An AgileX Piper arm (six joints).
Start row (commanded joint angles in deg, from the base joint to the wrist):
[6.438, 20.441, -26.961, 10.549, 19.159, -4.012]
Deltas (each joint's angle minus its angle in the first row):
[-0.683, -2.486, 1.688, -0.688, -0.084, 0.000]
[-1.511, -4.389, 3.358, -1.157, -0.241, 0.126]
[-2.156, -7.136, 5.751, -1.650, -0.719, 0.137]
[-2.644, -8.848, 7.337, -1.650, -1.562, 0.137]
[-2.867, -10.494, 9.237, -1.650, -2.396, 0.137]
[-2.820, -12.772, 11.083, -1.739, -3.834, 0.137]
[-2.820, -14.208, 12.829, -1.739, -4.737, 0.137]
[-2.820, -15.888, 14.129, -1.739, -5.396, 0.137]
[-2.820, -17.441, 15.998, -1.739, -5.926, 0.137]
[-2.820, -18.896, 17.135, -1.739, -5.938, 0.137]
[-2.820, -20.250, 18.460, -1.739, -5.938, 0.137]
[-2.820, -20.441, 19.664, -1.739, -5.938, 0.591]
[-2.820, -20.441, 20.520, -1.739, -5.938, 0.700]
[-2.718, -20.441, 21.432, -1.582, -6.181, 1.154]
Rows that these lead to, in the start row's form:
[5.755, 17.955, -25.273, 9.861, 19.075, -4.012]
[4.927, 16.052, -23.603, 9.392, 18.918, -3.886]
[4.282, 13.305, -21.210, 8.899, 18.440, -3.875]
[3.794, 11.593, -19.624, 8.899, 17.597, -3.875]
[3.571, 9.947, -17.724, 8.899, 16.763, -3.875]
[3.618, 7.669, -15.878, 8.810, 15.325, -3.875]
[3.618, 6.233, -14.132, 8.810, 14.422, -3.875]
[3.618, 4.553, -12.832, 8.810, 13.763, -3.875]
[3.618, 3.000, -10.963, 8.810, 13.233, -3.875]
[3.618, 1.545, -9.826, 8.810, 13.221, -3.875]
[3.618, 0.191, -8.501, 8.810, 13.221, -3.875]
[3.618, 0.000, -7.297, 8.810, 13.221, -3.421]
[3.618, 0.000, -6.441, 8.810, 13.221, -3.312]
[3.720, 0.000, -5.529, 8.967, 12.978, -2.858]

